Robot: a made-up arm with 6 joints.
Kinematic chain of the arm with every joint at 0, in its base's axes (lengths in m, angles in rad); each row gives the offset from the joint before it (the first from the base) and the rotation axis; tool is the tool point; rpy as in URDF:
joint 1: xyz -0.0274 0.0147 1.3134 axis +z
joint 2: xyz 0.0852 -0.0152 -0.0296 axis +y
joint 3: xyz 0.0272 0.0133 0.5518 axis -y
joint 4: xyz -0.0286 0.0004 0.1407 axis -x
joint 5: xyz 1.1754 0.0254 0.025 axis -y
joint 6: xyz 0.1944 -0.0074 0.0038 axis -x
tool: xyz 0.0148 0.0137 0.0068 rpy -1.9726 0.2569 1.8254
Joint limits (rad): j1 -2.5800..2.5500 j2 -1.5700..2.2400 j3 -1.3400..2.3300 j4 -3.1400..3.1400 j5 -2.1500..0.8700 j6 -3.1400..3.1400
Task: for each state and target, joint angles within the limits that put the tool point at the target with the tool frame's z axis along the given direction. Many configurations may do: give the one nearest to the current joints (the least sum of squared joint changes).
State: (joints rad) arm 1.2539 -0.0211 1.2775 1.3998 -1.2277 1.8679
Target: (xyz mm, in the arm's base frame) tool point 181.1 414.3 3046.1 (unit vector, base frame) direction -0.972 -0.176 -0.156
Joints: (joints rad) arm 1.4029 -0.1912 0.9476 1.6168 -0.8265 1.8283
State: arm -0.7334 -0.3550 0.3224 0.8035 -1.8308 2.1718
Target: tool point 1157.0 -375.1 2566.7 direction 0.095 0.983 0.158
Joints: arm -0.1907 0.2464 0.8182 1.3796 -1.0538 2.4412
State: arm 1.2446 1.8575 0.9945 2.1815 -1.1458 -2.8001
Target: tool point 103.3 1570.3 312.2 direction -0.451 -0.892 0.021
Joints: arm 1.5529 1.5685 0.6312 1.9853 -0.7227 -2.5903
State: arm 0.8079 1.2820 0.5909 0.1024 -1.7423 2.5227
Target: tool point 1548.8 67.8 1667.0 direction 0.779 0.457 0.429
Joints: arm 0.0816 0.9114 0.9711 0.5534 -2.0700 2.6981
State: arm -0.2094 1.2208 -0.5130 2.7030 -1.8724 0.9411
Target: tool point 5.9 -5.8 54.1 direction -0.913 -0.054 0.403
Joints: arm 0.6412 1.9456 -0.4268 3.1141 -1.7206 1.1423
